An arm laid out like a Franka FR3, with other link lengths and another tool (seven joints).
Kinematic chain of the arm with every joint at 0, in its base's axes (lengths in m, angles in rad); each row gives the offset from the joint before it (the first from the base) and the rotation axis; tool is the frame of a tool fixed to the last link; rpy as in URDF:
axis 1: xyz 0 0 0.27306 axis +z
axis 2: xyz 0 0 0 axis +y
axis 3: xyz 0 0 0.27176 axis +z
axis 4: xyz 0.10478 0 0 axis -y
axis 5: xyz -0.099 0 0.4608 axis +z
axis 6: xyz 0 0 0 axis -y
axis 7: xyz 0.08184 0 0 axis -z
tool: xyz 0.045 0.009 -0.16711 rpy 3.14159 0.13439 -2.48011
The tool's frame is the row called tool.
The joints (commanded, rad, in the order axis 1, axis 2, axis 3, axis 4, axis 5, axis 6, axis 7), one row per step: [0.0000 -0.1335 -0.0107 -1.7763 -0.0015 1.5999 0.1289]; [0.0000 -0.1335 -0.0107 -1.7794 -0.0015 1.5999 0.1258]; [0.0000 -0.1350 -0.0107 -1.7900 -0.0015 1.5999 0.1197]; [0.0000 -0.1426 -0.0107 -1.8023 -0.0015 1.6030 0.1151]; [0.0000 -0.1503 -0.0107 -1.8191 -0.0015 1.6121 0.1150]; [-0.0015 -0.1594 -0.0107 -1.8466 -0.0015 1.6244 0.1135]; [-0.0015 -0.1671 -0.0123 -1.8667 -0.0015 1.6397 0.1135]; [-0.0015 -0.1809 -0.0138 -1.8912 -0.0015 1.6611 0.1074]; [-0.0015 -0.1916 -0.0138 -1.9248 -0.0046 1.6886 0.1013]
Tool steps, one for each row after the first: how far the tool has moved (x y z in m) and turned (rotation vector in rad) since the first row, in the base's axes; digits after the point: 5 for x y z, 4 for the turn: [-0.00034 0.00015 -0.00182 0.0002 0.0031 0.0031]; [-0.00180 0.00045 -0.00705 0.0006 0.0122 0.0092]; [-0.00397 0.00068 -0.00893 0.0009 0.0138 0.0138]; [-0.00565 0.00070 -0.01270 0.0010 0.0138 0.0139]; [-0.00841 -0.00016 -0.02148 0.0013 0.0199 0.0140]; [-0.00959 -0.00119 -0.02651 0.0016 0.0170 0.0124]; [-0.01131 -0.00187 -0.02949 0.0021 0.0063 0.0171]; [-0.01296 -0.00201 -0.03917 -0.0006 0.0017 0.0238]
